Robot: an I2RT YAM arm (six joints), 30 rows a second.
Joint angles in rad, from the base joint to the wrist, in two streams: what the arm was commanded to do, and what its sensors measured. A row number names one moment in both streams.
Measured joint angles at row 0:
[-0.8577 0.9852 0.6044 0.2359 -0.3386 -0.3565]
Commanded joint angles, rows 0 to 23:
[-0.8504 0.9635 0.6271 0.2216 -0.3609 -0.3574]
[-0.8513 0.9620 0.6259 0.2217 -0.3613 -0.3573]
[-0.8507 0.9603 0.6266 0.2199 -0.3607 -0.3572]
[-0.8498 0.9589 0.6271 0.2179 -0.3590 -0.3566]
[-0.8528 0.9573 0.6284 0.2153 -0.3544 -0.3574]
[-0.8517 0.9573 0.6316 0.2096 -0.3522 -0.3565]
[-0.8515 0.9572 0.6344 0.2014 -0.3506 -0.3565]
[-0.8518 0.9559 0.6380 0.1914 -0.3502 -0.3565]
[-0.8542 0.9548 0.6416 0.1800 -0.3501 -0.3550]
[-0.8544 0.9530 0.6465 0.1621 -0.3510 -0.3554]
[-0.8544 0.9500 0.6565 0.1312 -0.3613 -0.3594]
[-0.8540 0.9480 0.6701 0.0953 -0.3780 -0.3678]
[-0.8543 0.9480 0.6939 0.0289 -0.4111 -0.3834]
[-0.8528 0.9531 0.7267 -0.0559 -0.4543 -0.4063]
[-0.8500 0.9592 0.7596 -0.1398 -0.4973 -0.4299]
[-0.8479 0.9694 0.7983 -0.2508 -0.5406 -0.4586]
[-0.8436 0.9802 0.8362 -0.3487 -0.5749 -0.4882]
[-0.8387 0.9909 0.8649 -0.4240 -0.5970 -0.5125]
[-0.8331 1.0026 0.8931 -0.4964 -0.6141 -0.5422]
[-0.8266 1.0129 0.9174 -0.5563 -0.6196 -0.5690]
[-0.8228 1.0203 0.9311 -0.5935 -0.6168 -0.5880]
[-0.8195 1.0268 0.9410 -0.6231 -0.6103 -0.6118]
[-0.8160 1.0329 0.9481 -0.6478 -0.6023 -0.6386]
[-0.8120 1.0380 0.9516 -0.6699 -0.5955 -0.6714]
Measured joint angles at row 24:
[-0.8242 1.0180 0.9314 -0.4500 -0.5549 -0.5625]
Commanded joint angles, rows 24 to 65:
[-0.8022 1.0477 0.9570 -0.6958 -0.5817 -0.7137]
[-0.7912 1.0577 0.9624 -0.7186 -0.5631 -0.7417]
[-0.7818 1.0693 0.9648 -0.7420 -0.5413 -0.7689]
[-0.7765 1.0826 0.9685 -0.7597 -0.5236 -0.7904]
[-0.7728 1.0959 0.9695 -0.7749 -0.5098 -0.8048]
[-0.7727 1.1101 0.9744 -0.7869 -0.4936 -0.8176]
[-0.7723 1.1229 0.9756 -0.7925 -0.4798 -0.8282]
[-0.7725 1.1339 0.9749 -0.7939 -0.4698 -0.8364]
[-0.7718 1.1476 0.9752 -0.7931 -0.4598 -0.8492]
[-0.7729 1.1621 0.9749 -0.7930 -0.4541 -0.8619]
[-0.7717 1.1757 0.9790 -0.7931 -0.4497 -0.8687]
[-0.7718 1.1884 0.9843 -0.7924 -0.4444 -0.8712]
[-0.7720 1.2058 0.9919 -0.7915 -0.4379 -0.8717]
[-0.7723 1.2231 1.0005 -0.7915 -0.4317 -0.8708]
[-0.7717 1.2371 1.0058 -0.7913 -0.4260 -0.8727]
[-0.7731 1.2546 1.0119 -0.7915 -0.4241 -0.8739]
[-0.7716 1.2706 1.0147 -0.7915 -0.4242 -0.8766]
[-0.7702 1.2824 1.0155 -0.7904 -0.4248 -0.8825]
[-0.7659 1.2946 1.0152 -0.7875 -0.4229 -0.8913]
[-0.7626 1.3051 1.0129 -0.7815 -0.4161 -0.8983]
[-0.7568 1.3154 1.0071 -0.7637 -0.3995 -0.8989]
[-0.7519 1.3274 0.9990 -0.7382 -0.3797 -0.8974]
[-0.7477 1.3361 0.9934 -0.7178 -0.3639 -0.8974]
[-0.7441 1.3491 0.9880 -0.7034 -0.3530 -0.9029]
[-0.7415 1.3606 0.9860 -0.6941 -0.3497 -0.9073]
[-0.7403 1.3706 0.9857 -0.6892 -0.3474 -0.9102]
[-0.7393 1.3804 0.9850 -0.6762 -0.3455 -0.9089]
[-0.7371 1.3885 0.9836 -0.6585 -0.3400 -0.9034]
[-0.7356 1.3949 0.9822 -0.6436 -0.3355 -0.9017]
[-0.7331 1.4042 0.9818 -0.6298 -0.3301 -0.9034]
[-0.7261 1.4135 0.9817 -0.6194 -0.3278 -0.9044]
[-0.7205 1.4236 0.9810 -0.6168 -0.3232 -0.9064]
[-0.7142 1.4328 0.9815 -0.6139 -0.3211 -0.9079]
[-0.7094 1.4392 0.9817 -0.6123 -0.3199 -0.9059]
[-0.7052 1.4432 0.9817 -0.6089 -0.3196 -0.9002]
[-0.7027 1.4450 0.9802 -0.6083 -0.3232 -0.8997]
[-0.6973 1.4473 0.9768 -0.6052 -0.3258 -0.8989]
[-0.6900 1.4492 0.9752 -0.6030 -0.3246 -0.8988]
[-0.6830 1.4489 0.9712 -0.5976 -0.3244 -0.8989]
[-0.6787 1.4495 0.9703 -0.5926 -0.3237 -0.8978]
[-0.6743 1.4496 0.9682 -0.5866 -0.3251 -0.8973]
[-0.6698 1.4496 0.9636 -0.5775 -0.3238 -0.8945]
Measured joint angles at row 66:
[-0.6853 1.4441 0.9817 -0.5976 -0.3344 -0.8913]
